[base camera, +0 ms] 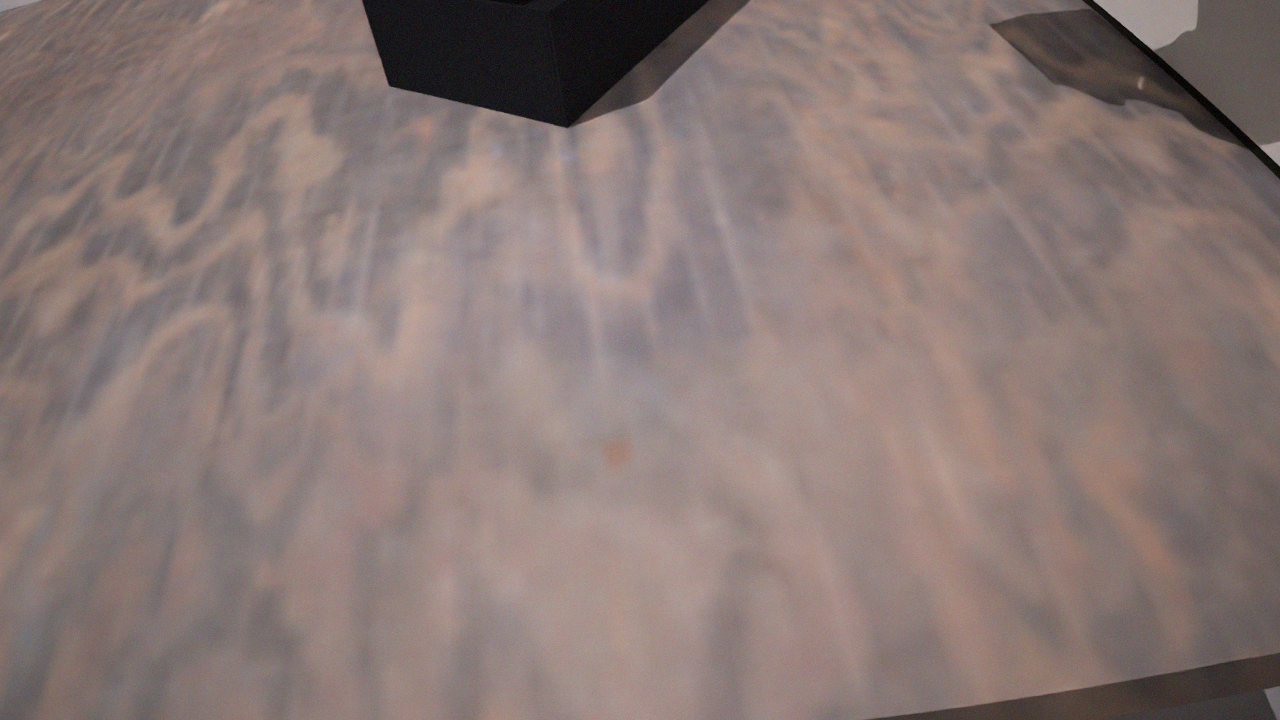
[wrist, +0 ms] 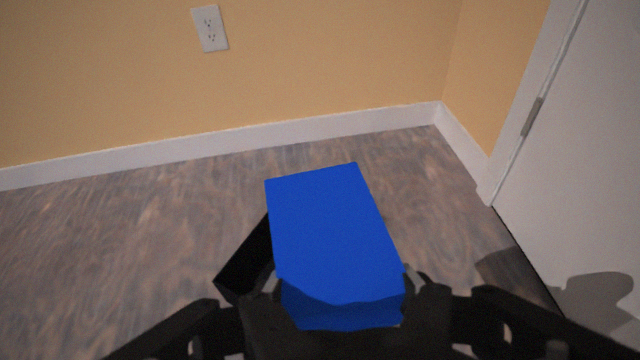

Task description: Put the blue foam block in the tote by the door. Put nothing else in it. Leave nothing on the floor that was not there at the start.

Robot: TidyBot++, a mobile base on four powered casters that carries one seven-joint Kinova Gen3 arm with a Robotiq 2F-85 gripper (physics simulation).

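Frame: origin at the arm's base, x back, y right, z up, level; centimetres.
Seen in the pictures: gripper, fingertip midpoint: (wrist: 341,284).
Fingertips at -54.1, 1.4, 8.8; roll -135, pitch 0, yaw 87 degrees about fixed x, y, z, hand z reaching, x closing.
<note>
Offsets run from my fingertips to a thing's top centre, as dx, dy, dz. Level surfaces: height alone.
The blue foam block {-2.3, -0.5, +2.2} (wrist: 332,235) is held between the fingers of my gripper (wrist: 341,284) in the wrist view, its long end pointing away from me. The gripper is shut on it, above the floor. The black tote {-28.1, -7.2, -38.4} (base camera: 474,58) (wrist: 247,257) stands on the floor; in the base view its near corner shows at the top edge. In the wrist view the block and gripper hide most of the tote, and a part of its left side shows. The inside of the tote is hidden. The gripper does not show in the base view.
A white door (wrist: 590,165) is at the right, past the tote. A tan wall (wrist: 325,55) with a white baseboard (wrist: 250,137) runs behind, with an outlet {-73.9, -24.9, -2.7} (wrist: 210,28) on it. Shadows lie on the wood floor {dz -48.4} (base camera: 626,376) (wrist: 125,240) near the door.
</note>
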